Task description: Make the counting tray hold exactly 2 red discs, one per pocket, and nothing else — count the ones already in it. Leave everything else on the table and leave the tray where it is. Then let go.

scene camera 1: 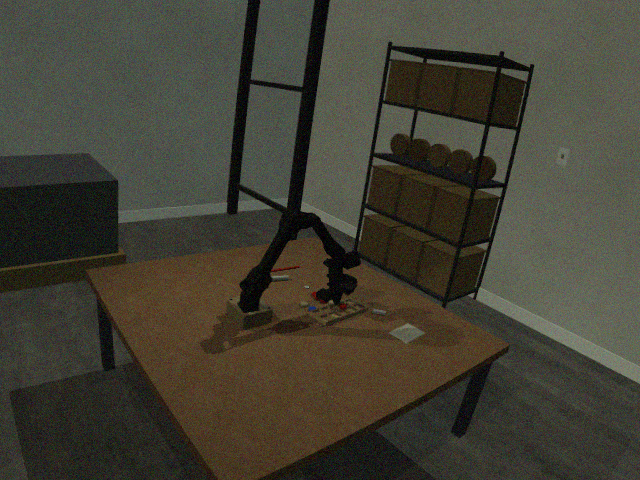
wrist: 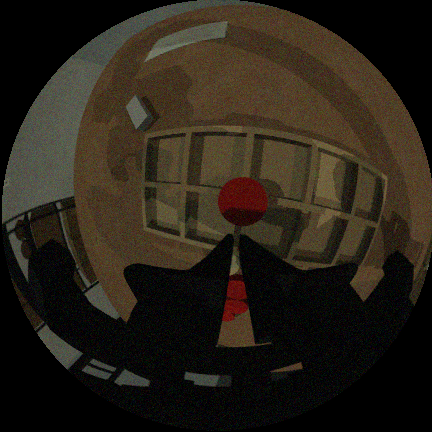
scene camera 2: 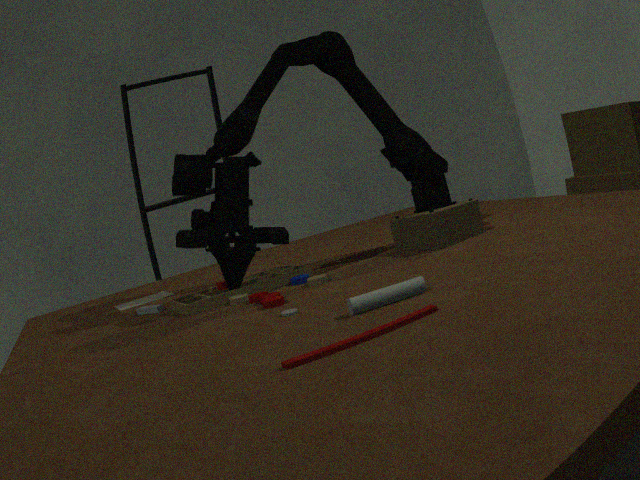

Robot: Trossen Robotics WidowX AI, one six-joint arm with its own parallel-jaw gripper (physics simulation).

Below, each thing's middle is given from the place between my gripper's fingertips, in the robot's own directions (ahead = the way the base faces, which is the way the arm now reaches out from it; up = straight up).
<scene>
I see the counting tray [wrist: 324, 204] 4 cm to the right of my hand, 2 cm behind it and 1 cm below it. Round my hand: flat grey plate [wrist: 213, 30]: 27 cm to the right, 16 cm ahead, 1 cm below; red rod [scene camera 2: 323, 352]: 40 cm to the left, 4 cm behind, 1 cm below.
</scene>
